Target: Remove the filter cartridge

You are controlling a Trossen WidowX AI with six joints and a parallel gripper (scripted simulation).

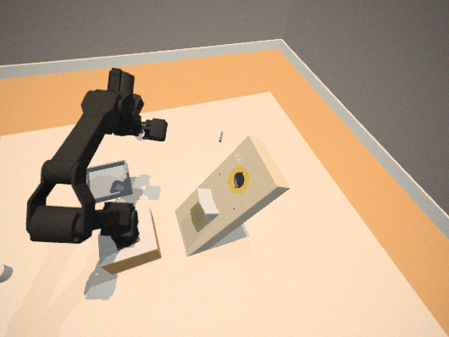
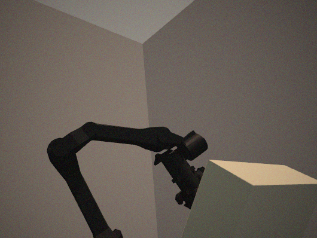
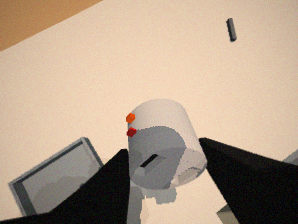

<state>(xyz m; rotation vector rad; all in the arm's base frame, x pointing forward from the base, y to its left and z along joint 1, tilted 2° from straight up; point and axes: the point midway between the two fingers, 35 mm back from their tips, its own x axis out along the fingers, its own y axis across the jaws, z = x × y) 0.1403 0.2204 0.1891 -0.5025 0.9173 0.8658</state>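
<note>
My gripper tip is 250 mm above the grey-blue tray, 170 mm past it and 50 mm to the right of it. The rest, counted from my gripper tip: dark piece: 360 mm ahead, 260 mm below, 80 mm to the left; service panel: 290 mm to the right, 150 mm ahead, 80 mm below; pale round cartridge: right at my gripper tip.
</note>
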